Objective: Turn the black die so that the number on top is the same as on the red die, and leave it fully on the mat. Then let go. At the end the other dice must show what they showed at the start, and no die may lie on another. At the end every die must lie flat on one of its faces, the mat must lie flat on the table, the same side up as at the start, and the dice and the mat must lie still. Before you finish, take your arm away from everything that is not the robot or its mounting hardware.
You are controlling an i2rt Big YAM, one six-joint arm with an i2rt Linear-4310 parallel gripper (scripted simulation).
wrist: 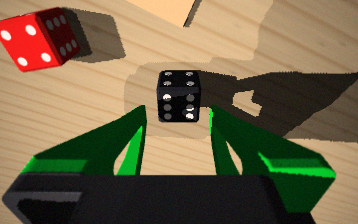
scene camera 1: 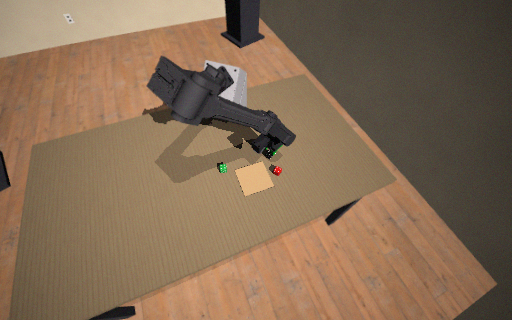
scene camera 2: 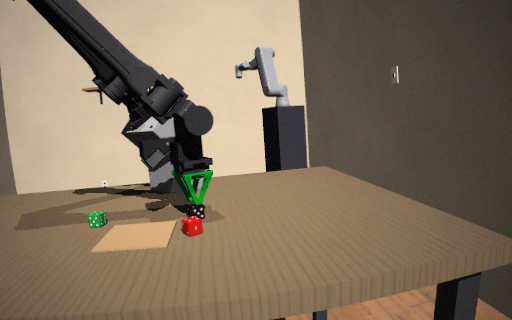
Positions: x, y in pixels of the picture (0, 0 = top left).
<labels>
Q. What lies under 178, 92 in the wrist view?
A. A black die.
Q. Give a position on a tan mat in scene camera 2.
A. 157, 234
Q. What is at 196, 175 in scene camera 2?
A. The gripper.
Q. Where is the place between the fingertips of the gripper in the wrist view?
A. At 178, 112
</labels>
